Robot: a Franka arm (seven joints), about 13 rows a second.
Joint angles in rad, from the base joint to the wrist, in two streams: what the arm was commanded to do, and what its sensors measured. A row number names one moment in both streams.
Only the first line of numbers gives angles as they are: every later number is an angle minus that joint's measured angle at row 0.
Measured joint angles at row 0:
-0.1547 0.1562 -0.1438 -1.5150 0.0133 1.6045 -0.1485
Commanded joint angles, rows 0 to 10:
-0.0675 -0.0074 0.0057 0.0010 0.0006 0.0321 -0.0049
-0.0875 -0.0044 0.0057 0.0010 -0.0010 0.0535 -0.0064
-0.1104 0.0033 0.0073 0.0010 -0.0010 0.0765 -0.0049
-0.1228 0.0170 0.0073 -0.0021 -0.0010 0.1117 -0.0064
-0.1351 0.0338 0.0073 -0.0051 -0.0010 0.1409 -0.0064
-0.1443 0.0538 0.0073 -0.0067 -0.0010 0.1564 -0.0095
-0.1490 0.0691 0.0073 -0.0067 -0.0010 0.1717 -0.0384
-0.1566 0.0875 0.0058 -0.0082 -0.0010 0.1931 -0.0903
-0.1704 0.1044 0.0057 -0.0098 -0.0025 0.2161 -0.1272
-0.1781 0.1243 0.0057 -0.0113 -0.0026 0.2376 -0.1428
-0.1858 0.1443 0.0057 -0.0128 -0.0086 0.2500 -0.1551
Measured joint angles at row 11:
-0.1567 0.1000 -0.0012 -0.0120 -0.0007 0.2046 -0.0988
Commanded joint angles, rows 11 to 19:
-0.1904 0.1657 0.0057 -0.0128 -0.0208 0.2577 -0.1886
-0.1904 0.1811 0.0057 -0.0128 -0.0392 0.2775 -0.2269
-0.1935 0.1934 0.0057 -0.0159 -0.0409 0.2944 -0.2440
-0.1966 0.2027 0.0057 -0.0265 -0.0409 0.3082 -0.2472
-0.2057 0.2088 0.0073 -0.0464 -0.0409 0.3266 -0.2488
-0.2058 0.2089 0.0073 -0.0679 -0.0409 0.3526 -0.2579
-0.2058 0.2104 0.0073 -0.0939 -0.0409 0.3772 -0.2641
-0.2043 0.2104 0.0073 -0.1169 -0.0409 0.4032 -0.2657
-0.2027 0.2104 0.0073 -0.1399 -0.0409 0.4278 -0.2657
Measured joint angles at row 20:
-0.1961 0.2218 -0.0014 -0.0717 -0.0284 0.3556 -0.2505
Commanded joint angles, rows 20 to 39:
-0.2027 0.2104 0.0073 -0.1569 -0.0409 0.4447 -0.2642
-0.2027 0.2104 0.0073 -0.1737 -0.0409 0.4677 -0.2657
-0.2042 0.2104 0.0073 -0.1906 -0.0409 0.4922 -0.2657
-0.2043 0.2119 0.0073 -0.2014 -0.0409 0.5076 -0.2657
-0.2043 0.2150 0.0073 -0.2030 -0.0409 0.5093 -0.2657
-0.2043 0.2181 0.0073 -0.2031 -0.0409 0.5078 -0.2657
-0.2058 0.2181 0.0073 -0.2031 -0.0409 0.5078 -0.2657
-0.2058 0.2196 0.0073 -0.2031 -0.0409 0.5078 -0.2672
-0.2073 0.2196 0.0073 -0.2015 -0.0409 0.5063 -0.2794
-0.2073 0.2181 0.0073 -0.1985 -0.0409 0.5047 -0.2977
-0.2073 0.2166 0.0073 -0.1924 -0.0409 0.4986 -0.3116
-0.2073 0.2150 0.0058 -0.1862 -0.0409 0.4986 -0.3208
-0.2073 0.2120 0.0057 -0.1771 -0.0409 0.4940 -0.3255
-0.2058 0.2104 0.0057 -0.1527 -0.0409 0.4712 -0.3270
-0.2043 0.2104 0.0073 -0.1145 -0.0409 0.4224 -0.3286
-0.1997 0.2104 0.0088 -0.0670 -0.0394 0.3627 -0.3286
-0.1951 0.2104 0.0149 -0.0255 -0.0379 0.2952 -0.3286
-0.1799 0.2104 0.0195 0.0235 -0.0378 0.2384 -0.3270
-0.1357 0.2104 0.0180 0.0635 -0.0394 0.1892 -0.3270
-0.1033 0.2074 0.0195 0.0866 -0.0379 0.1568 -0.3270
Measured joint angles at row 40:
-0.1783 0.2058 0.0157 -0.0141 -0.0295 0.2717 -0.3263
